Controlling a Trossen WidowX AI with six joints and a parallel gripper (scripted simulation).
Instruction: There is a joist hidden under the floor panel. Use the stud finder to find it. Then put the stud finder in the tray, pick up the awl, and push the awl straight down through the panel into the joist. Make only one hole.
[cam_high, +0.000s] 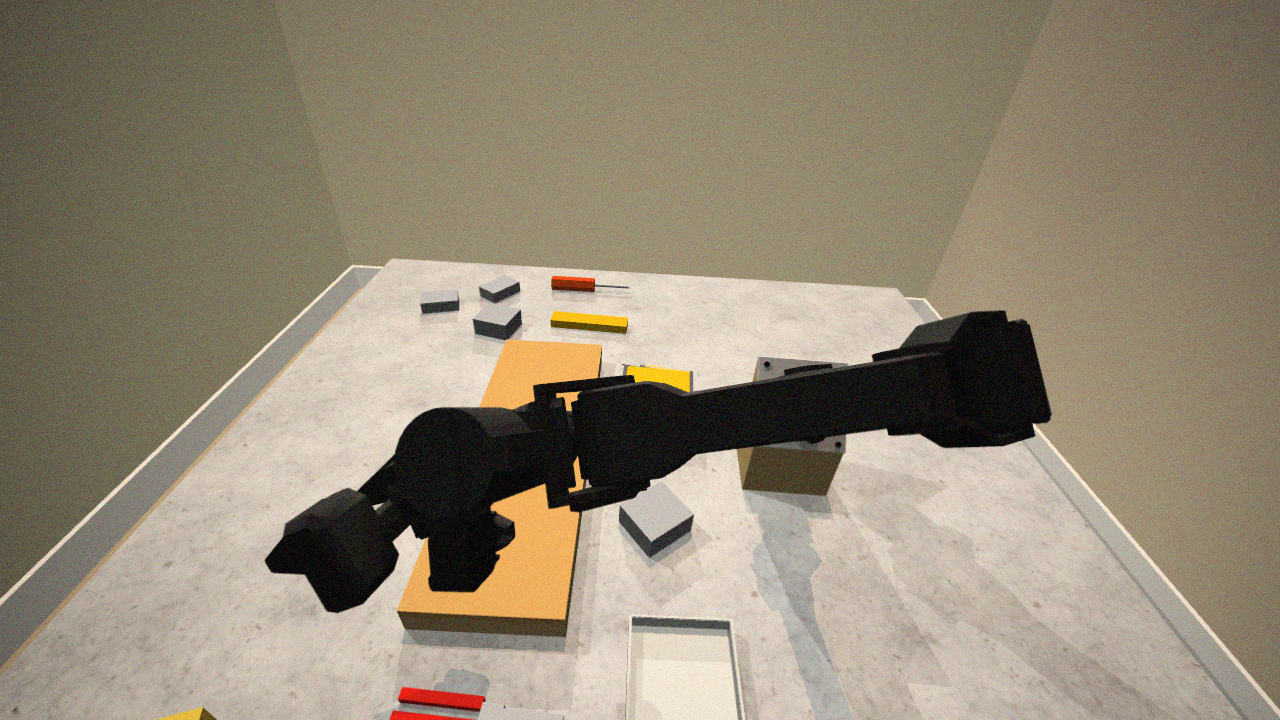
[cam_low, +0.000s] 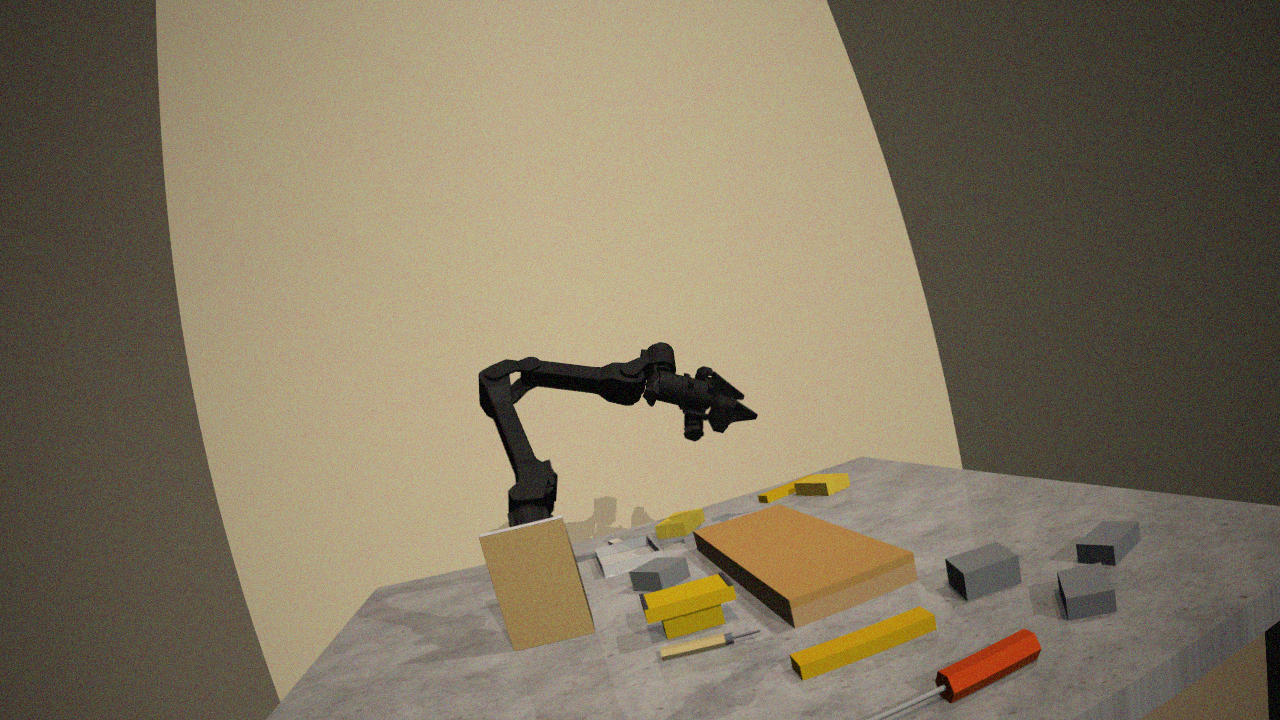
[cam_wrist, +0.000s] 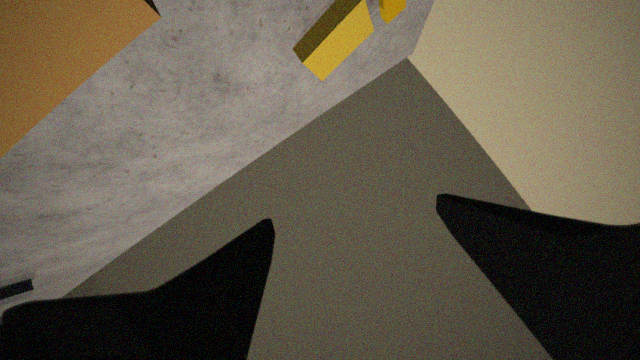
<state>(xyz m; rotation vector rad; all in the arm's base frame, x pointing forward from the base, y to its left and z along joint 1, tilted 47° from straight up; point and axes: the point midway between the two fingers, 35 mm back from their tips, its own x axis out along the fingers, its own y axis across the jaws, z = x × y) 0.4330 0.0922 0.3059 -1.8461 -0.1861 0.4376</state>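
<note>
My gripper tip is 310 mm past the stud finder, 430 mm to the left of it and 230 mm above it. From my gripper tip the other things lie so: square light (320 mm behind, 430 mm to the right, 240 mm below); then white tray (310 mm behind, 30 mm to the left, 230 mm below); then wooden-handled awl (280 mm behind, 530 mm to the right, 230 mm below).
</note>
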